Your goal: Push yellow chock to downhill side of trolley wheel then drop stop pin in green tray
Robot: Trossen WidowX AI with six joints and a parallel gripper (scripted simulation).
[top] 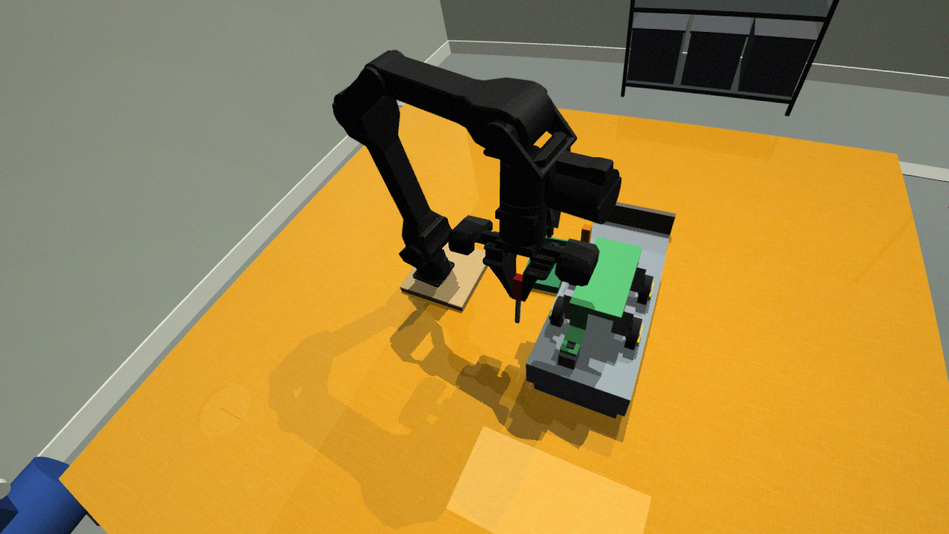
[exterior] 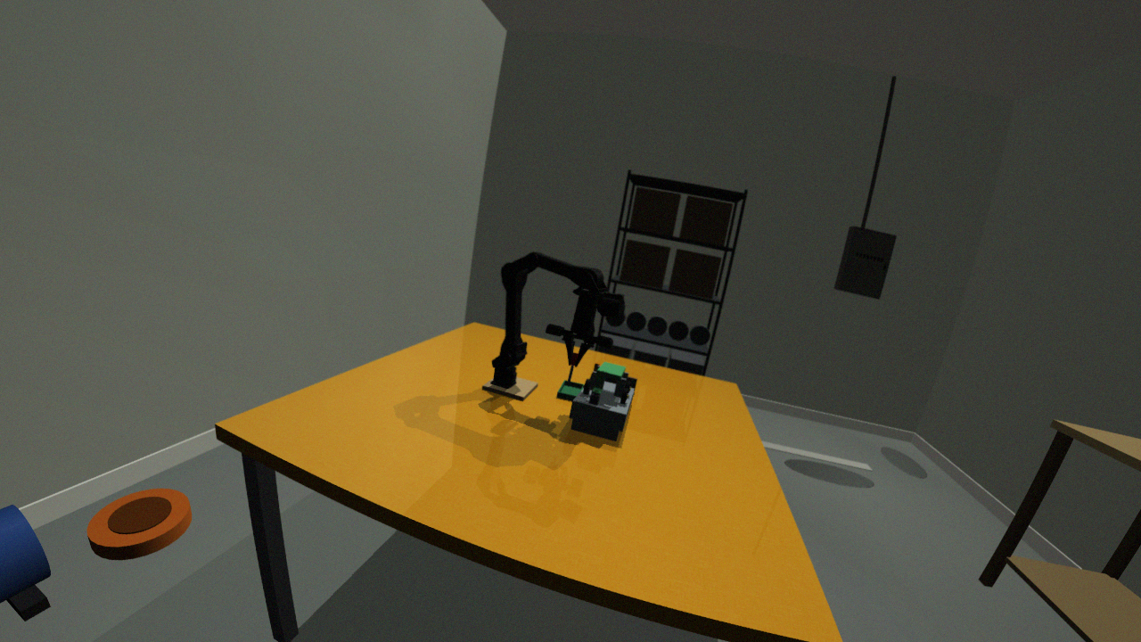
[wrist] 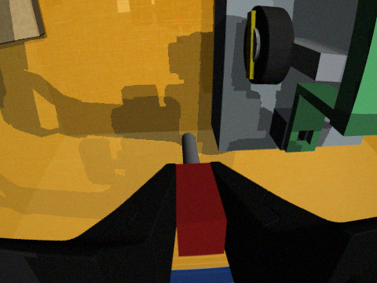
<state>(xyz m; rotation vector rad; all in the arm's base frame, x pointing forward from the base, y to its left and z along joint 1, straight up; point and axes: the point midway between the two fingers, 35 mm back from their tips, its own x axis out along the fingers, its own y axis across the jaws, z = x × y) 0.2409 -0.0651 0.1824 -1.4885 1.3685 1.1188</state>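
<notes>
Now: gripper tip 4 cm past the green tray, 18 cm to the right of it and 17 cm above it. From my gripper tip the other things lie so: grey ramp 9 cm ahead, 10 cm to the left, 12 cm below; red-headed stop pin right at my gripper tip; green-topped trolley 10 cm ahead, 9 cm to the left, 5 cm below.
</notes>
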